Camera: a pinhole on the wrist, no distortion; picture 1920 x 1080 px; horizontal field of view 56.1 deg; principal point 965.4 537.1 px. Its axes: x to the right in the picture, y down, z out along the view. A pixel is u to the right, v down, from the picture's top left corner.
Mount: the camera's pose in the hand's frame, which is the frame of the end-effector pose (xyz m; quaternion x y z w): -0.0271 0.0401 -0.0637 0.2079 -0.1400 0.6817 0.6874
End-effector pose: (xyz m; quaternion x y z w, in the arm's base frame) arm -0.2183 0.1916 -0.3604 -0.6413 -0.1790 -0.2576 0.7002
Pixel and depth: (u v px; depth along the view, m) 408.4 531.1 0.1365
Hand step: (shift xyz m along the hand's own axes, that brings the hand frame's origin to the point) -0.0156 -0.0620 0.0355
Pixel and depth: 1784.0 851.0 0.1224
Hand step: -0.0354 0.0303 0.0718
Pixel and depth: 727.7 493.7 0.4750
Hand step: 0.0255 -0.2412 0.3207
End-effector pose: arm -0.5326 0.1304 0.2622 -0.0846 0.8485 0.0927 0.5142
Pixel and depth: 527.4 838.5 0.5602
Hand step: -0.0737 -0.3481 0.3702
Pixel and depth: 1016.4 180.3 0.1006
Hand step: 0.0020 -0.0050 0.0237
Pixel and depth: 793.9 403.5 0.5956
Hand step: 0.0693 -0.2929 0.4259
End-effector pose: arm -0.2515 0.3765 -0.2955 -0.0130 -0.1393 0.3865 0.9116
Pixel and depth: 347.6 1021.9 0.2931
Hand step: -0.0821 -0.1892 0.1522
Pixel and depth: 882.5 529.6 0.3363
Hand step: 0.0044 -0.1338 0.2229
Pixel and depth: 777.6 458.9 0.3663
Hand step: 0.0208 -0.1678 0.2369
